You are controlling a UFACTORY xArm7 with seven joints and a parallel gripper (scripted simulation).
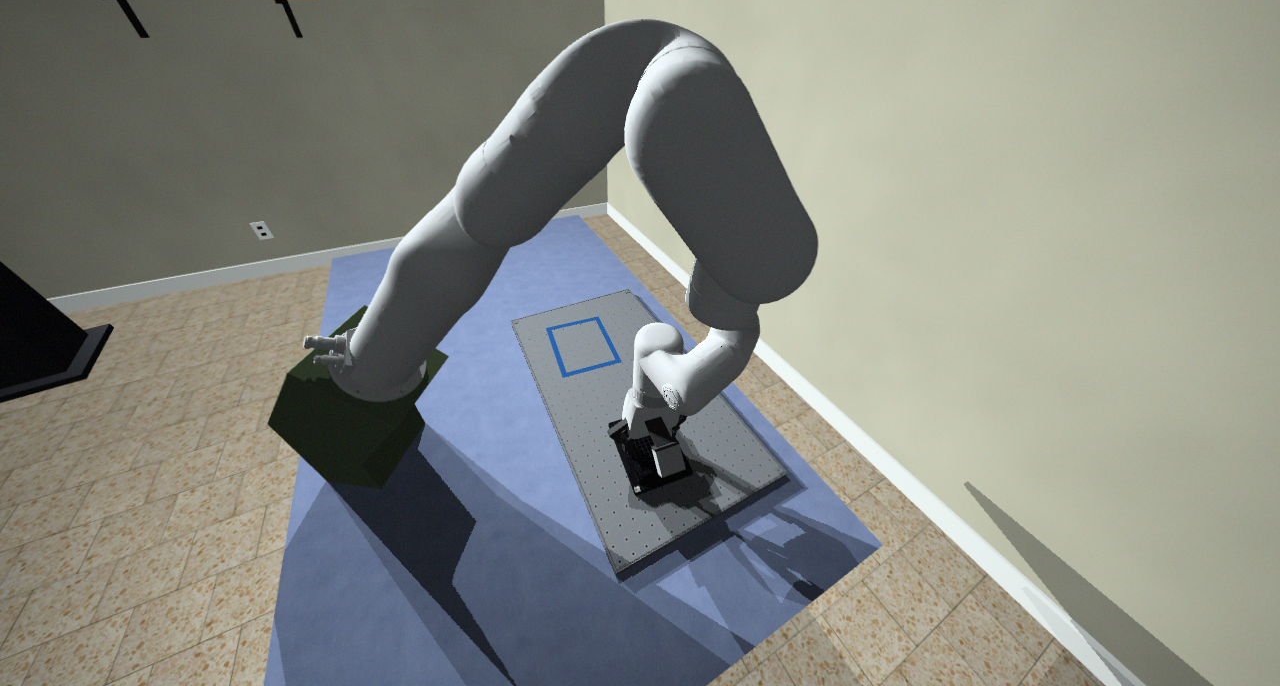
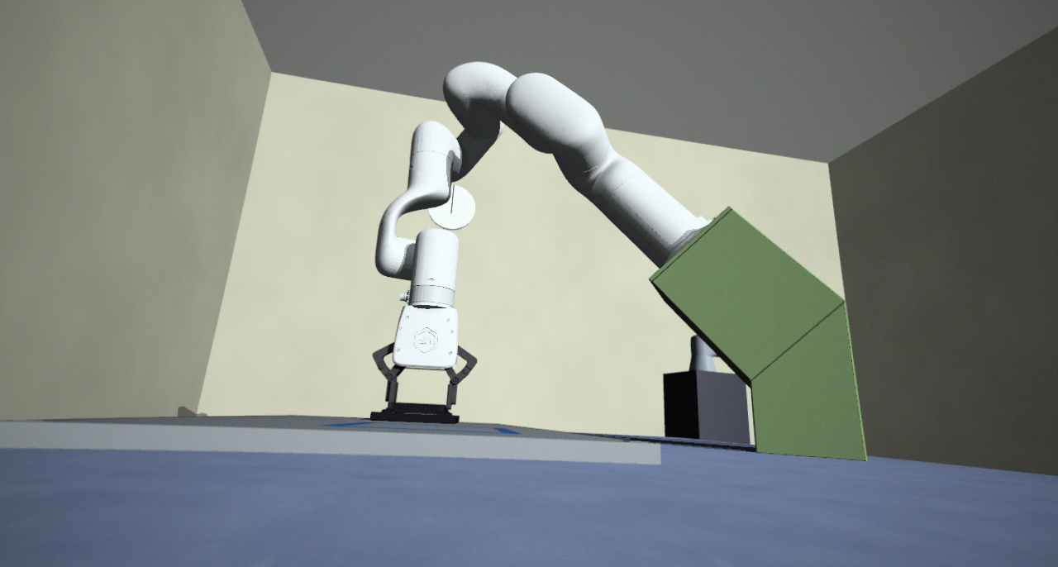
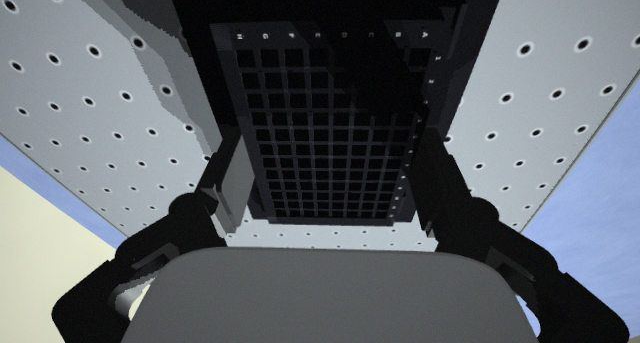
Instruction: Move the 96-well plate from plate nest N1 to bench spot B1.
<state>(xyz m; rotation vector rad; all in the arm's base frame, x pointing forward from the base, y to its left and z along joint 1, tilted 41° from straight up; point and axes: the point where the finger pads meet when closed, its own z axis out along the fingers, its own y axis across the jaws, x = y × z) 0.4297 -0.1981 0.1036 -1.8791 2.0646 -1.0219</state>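
The black 96-well plate is 10 mm below my hand. The rest, counted from my hand: black plate nest N1: 20 mm below.
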